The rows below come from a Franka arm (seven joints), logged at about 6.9 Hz.
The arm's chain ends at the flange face. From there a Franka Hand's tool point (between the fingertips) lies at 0.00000 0.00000 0.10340 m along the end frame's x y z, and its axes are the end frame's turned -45 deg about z.
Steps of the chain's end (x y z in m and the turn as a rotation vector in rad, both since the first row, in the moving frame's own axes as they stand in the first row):
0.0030 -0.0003 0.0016 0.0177 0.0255 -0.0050
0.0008 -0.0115 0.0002 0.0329 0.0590 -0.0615
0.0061 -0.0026 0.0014 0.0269 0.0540 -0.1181
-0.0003 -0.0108 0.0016 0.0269 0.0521 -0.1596
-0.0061 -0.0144 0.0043 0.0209 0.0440 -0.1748
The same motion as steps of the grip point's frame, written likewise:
0.0055 0.0025 0.0016 -0.0055 0.0305 -0.0050
0.0155 -0.0059 0.0000 -0.0185 0.0650 -0.0615
0.0122 0.0041 0.0012 -0.0192 0.0572 -0.1181
0.0133 -0.0065 0.0014 -0.0178 0.0559 -0.1596
0.0107 -0.0132 0.0042 -0.0163 0.0459 -0.1748

